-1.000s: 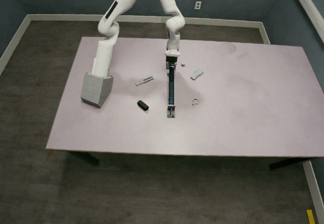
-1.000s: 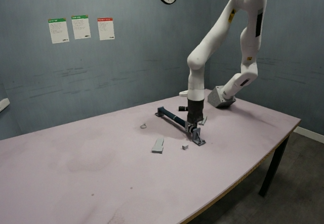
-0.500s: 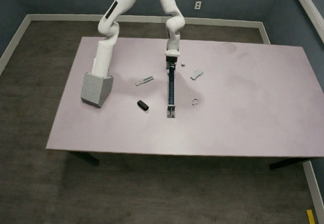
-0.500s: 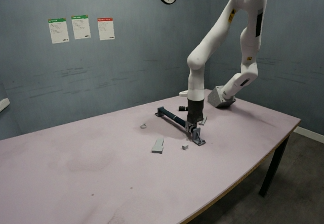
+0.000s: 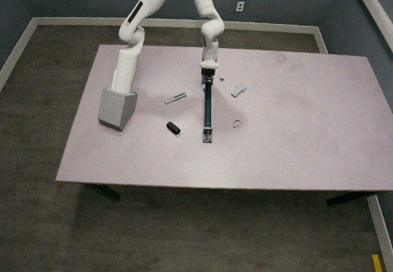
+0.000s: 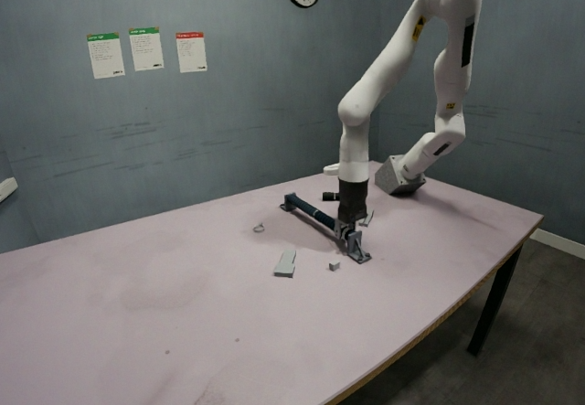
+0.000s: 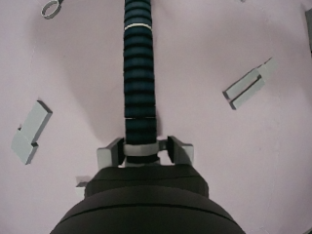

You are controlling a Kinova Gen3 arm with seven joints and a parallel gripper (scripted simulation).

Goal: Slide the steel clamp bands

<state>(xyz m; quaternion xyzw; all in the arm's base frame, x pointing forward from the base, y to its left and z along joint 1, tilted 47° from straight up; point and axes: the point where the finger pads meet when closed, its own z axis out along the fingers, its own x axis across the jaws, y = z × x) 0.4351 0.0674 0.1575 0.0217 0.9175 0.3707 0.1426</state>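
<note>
Now: hand 9 cm short of the grey block, 7 cm to the right of it and 4 cm above it.
</note>
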